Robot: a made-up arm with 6 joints.
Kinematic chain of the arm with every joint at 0, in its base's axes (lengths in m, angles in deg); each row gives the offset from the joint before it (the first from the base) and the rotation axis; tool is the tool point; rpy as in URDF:
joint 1: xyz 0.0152 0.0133 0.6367 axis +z
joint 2: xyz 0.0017 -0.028 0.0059 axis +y
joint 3: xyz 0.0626 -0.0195 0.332 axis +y
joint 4: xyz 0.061 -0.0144 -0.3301 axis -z
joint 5: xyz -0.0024 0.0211 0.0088 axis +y
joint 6: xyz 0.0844 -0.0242 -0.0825 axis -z
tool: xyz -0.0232 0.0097 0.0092 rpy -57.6 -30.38 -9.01
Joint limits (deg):
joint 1: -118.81..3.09
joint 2: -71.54..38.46
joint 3: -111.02..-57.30
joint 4: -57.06..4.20
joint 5: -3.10..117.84
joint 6: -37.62..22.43
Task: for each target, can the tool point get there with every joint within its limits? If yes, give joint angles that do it. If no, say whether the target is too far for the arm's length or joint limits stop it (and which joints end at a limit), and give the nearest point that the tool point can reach.
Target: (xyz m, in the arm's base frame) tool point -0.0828 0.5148 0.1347
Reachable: no: joint limits stop it (at a limit: joint 1, joint 2, joint 3, joint 4, joint 6) | nearest point 0.3598 -0.0085 0.5139 | short by 0.783 m
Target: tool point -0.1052 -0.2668 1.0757
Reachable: yes | joints -95.17 -27.79 -75.09 -43.14 70.55 -7.68
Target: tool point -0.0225 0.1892 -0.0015
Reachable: no: joint limits stop it (at a limit: joint 1, joint 2, joint 3, joint 4, joint 6) | nearest point 0.3734 -0.0084 0.5010 | short by 0.669 m
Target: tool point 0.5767 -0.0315 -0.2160
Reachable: no: too far | nearest point 0.4508 -0.0271 0.4798 | short by 0.707 m
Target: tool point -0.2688 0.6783 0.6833
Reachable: no: joint limits stop it (at a limit: joint 2, joint 3, joint 4, joint 5, joint 6) | nearest point -0.1591 0.4215 1.1918 | short by 0.580 m
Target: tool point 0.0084 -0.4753 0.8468
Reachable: yes | joints -85.78 3.67 -65.61 -32.84 22.08 -2.14
